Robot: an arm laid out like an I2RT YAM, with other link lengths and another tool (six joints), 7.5 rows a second.
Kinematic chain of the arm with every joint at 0, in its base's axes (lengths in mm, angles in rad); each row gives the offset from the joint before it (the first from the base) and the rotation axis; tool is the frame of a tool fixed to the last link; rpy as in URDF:
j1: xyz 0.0 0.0 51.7 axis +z
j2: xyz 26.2 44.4 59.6 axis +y
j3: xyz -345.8 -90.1 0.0 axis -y
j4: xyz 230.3 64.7 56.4 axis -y
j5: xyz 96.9 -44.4 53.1 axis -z
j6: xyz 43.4 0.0 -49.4 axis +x
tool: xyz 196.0 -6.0 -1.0 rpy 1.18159 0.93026 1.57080
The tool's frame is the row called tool.
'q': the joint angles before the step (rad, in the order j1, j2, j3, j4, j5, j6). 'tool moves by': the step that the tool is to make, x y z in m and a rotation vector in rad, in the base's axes. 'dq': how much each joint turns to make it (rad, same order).
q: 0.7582 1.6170 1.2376 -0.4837 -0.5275 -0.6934
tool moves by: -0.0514 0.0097 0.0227 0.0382 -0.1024 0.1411
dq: 0.0939 -0.1015 -0.0583 0.0165 0.0032 -0.0772
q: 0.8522 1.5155 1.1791 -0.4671 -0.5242 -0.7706
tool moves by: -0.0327 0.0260 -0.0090 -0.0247 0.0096 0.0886
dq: 0.0941 0.0396 0.0265 -0.0130 0.0095 -0.0016
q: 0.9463 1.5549 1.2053 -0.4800 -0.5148 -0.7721
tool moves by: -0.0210 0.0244 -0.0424 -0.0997 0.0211 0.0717
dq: 0.0800 0.1158 0.0441 -0.0325 0.0341 -0.0198
